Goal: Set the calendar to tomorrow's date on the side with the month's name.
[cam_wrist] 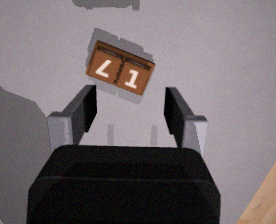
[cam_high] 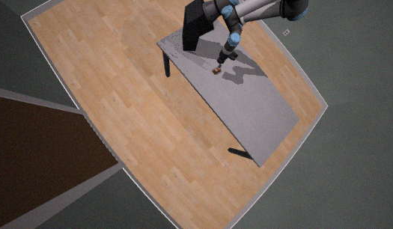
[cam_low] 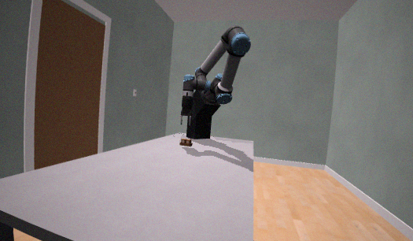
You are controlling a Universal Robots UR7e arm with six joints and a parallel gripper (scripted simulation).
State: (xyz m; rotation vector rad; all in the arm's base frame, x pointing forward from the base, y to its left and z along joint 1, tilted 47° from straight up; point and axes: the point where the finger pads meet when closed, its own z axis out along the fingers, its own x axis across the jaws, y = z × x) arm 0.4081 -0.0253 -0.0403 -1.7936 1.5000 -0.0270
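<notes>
The brown wooden cube lies 130 mm below my hand. Round my hand: calendar tray: 10 mm behind, 10 mm to the left, 150 mm below.
</notes>
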